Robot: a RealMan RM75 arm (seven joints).
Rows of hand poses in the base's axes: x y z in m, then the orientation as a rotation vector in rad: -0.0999 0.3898 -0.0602 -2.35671 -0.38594 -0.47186; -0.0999 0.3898 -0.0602 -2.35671 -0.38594 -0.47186; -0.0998 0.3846 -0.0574 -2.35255 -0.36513 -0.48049; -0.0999 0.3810 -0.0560 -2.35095 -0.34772 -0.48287; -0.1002 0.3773 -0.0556 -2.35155 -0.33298 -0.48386; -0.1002 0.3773 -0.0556 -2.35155 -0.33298 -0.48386; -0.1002 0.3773 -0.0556 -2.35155 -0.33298 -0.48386; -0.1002 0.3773 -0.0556 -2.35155 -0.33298 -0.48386; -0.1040 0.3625 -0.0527 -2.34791 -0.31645 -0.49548; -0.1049 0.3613 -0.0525 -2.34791 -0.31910 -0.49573; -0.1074 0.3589 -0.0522 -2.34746 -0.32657 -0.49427; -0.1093 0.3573 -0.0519 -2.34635 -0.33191 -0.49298; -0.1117 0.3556 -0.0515 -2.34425 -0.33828 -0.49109; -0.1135 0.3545 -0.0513 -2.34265 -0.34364 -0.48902; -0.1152 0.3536 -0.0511 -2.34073 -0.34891 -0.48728; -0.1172 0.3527 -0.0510 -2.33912 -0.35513 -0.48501; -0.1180 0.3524 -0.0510 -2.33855 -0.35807 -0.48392; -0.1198 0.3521 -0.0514 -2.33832 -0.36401 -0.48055; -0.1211 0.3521 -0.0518 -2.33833 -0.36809 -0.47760
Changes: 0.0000 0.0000 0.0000 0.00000 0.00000 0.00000; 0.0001 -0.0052 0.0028 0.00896 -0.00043 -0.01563; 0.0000 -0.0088 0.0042 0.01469 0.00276 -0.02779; -0.0003 -0.0125 0.0046 0.01763 0.00624 -0.03829; -0.0003 -0.0125 0.0046 0.01763 0.00624 -0.03829; -0.0003 -0.0125 0.0046 0.01763 0.00624 -0.03829; -0.0003 -0.0125 0.0046 0.01763 0.00624 -0.03829; -0.0041 -0.0273 0.0075 0.02468 0.00240 -0.05215; -0.0050 -0.0285 0.0077 0.02405 0.00146 -0.05040; -0.0075 -0.0309 0.0080 0.02277 0.00040 -0.04475; -0.0094 -0.0325 0.0083 0.02260 -0.00021 -0.04044; -0.0118 -0.0342 0.0087 0.02315 -0.00071 -0.03502; -0.0136 -0.0353 0.0089 0.02344 -0.00078 -0.03035; -0.0153 -0.0362 0.0091 0.02405 -0.00107 -0.02576; -0.0173 -0.0371 0.0092 0.02413 -0.00124 -0.02045; -0.0181 -0.0374 0.0092 0.02399 -0.00130 -0.01797; -0.0199 -0.0377 0.0088 0.02283 -0.00056 -0.01287; -0.0212 -0.0377 0.0084 0.02188 0.00042 -0.00921
